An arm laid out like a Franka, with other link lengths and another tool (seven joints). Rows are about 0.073 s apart.
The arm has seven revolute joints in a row. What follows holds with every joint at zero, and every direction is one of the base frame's.
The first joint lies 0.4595 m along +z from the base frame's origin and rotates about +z.
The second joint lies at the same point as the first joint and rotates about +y.
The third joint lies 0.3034 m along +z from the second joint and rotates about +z.
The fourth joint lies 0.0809 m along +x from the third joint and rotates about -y.
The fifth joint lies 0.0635 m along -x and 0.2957 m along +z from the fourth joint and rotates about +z.
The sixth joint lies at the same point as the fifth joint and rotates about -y.
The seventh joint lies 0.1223 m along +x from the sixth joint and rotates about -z.
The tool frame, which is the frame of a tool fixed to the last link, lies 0.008 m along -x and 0.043 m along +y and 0.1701 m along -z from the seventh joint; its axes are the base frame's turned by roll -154.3, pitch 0 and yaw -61 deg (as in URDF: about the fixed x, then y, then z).
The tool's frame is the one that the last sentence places.
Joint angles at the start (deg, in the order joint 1, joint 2, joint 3, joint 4, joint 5, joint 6, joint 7):
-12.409, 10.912, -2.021, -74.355, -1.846, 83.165, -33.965
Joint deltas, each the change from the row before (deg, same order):
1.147, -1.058, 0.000, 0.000, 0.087, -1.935, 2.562
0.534, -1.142, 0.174, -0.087, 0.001, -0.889, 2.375
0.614, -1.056, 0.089, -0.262, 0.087, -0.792, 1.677
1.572, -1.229, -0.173, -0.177, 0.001, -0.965, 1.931
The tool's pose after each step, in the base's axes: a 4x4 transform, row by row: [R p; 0 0 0 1], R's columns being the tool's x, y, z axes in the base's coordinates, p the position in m. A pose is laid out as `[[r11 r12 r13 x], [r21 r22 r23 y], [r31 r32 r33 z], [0 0 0 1]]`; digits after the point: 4 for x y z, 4 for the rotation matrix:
[[0.7296 -0.6395 0.2424 0.4966], [-0.6834 -0.6677 0.2953 -0.0881], [-0.0269 -0.3811 -0.9241 0.6619], [0 0 0 1]]
[[0.7091 -0.6574 0.2548 0.4924], [-0.7047 -0.6492 0.2862 -0.0798], [-0.0228 -0.3825 -0.9237 0.6699], [0 0 0 1]]
[[0.6969 -0.6681 0.2608 0.4880], [-0.7168 -0.6375 0.2824 -0.0718], [-0.0224 -0.3838 -0.9232 0.6761], [0 0 0 1]]
[[0.6899 -0.6734 0.2657 0.4831], [-0.7236 -0.6316 0.2783 -0.0579], [-0.0196 -0.3842 -0.9230 0.6839], [0 0 0 1]]

